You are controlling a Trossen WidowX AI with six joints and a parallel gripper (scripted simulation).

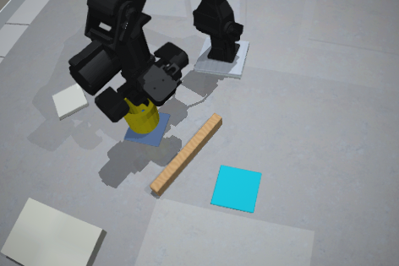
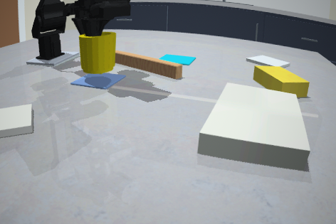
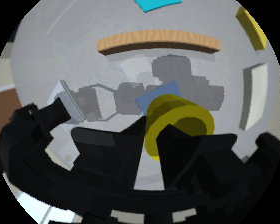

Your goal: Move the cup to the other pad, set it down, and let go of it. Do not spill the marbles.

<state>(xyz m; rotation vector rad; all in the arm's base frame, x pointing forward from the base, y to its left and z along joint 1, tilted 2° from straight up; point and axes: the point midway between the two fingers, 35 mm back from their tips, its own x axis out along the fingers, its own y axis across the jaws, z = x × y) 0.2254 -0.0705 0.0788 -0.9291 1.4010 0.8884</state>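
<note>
My gripper tip is now 90 mm short of the cyan pad, 210 mm to the right of it and 60 mm above it. The rest, counted from my gripper tip: yellow cup (20 mm ahead, 10 mm to the right); wooden bar (60 mm ahead, 100 mm to the left, 50 mm below); blue pad (30 mm ahead, 10 mm to the right, 60 mm below).
</note>
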